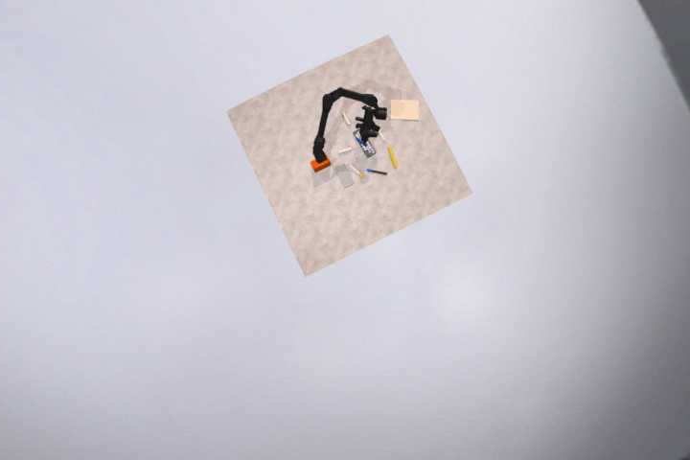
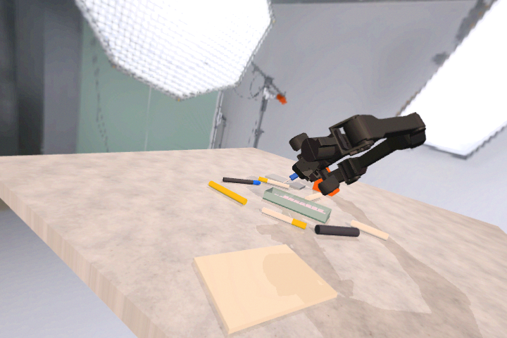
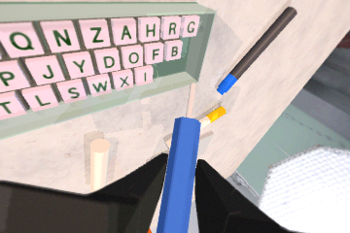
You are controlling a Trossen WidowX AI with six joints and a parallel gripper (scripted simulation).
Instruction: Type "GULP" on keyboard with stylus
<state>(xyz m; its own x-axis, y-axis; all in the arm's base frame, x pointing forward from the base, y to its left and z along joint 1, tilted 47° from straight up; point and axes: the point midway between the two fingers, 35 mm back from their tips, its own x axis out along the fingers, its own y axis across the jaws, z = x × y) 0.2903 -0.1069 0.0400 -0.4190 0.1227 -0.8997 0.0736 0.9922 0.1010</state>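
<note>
My gripper tip is now 10 mm to the left of the blue stylus, 10 mm short of it and 10 mm above it. From my gripper tip the other things lie so: yellow stick (160 mm to the right, 140 mm ahead, 90 mm below); black cylinder (160 mm to the left, 110 mm ahead, 80 mm below); grey flat block (200 mm behind, 90 mm to the right, 90 mm below).
</note>
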